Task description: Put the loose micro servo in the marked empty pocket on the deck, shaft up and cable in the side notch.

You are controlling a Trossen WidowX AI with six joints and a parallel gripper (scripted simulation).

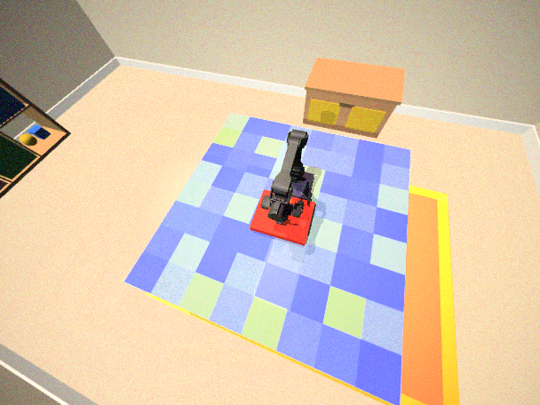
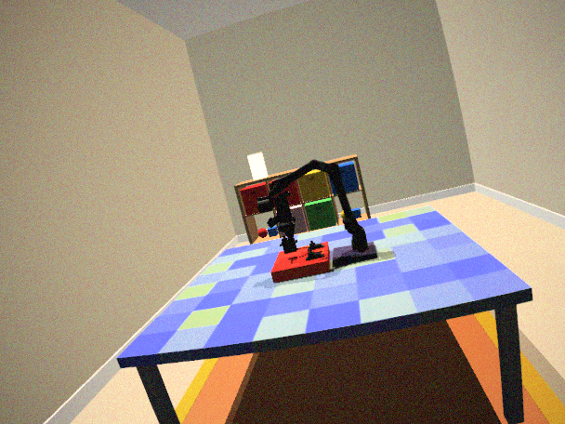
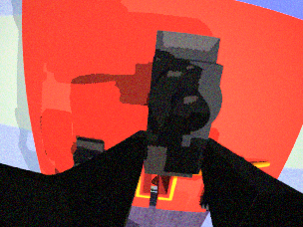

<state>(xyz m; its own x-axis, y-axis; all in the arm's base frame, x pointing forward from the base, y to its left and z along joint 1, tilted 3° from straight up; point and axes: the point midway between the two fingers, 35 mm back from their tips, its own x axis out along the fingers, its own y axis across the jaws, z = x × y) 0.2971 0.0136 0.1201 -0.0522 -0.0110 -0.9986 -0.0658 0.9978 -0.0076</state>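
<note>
Now: the red deck 20 mm ahead of my gripper tip and 100 mm below it.
</note>
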